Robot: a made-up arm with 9 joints. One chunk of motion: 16 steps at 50 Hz.
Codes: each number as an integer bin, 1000 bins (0 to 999) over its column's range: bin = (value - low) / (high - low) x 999, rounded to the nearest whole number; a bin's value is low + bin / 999 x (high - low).
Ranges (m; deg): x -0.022..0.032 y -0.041..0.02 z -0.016..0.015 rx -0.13..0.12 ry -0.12..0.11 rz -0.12..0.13
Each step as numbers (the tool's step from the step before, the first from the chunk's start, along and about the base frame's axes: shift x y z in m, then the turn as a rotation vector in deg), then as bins.
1 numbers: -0.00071 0.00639 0.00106 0.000 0.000 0.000
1 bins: 394 776 550 519 521 480
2 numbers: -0.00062 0.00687 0.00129 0.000 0.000 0.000
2 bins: 396 784 557 519 521 480
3 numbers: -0.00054 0.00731 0.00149 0.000 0.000 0.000
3 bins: 397 791 564 519 521 480
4 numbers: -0.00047 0.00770 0.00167 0.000 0.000 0.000
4 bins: 398 798 569 519 521 480
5 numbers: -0.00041 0.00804 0.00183 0.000 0.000 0.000
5 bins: 399 803 575 519 521 480
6 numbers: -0.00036 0.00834 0.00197 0.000 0.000 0.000
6 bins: 400 808 579 519 521 480
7 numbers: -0.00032 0.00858 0.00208 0.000 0.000 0.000
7 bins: 401 812 583 519 521 480
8 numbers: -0.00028 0.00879 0.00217 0.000 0.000 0.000
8 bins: 402 815 586 519 521 480
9 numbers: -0.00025 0.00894 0.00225 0.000 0.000 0.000
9 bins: 402 818 588 519 521 480
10 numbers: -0.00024 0.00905 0.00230 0.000 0.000 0.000
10 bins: 403 820 590 519 521 480
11 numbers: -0.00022 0.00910 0.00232 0.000 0.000 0.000
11 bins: 403 820 590 519 521 480
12 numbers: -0.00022 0.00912 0.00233 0.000 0.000 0.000
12 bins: 403 821 591 519 521 480
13 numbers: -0.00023 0.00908 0.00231 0.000 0.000 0.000
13 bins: 403 820 590 519 521 480
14 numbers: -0.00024 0.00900 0.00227 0.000 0.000 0.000
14 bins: 403 819 589 519 521 480
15 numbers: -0.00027 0.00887 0.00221 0.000 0.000 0.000
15 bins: 402 817 587 519 521 480
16 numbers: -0.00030 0.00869 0.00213 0.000 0.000 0.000
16 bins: 401 814 584 519 521 480
